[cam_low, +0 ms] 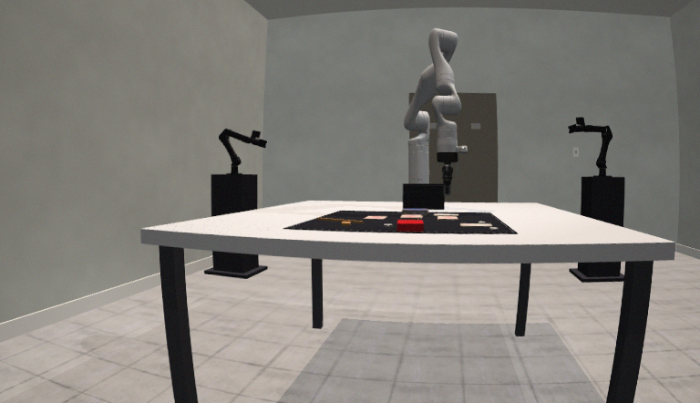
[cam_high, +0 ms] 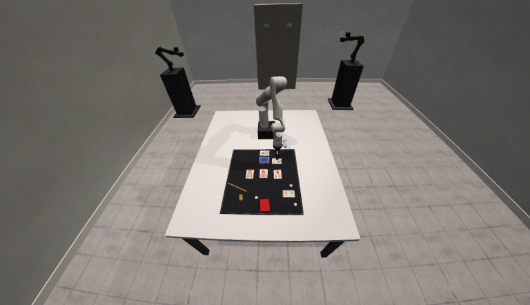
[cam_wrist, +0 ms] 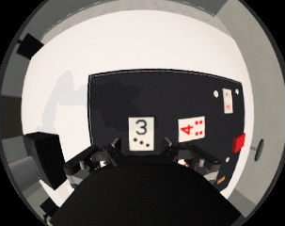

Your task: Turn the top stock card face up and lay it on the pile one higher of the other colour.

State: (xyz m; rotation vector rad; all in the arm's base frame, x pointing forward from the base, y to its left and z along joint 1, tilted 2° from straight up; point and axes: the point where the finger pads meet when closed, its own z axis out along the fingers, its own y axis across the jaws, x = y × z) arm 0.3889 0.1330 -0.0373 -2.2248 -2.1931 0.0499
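The blue-backed card is 80 mm below my hand. Round my hand: wooden stick (320 mm to the right, 280 mm ahead, 80 mm below); then black mat (170 mm ahead, 120 mm to the right, 100 mm below); then black 6 card (120 mm to the right, 90 mm behind, 70 mm below).
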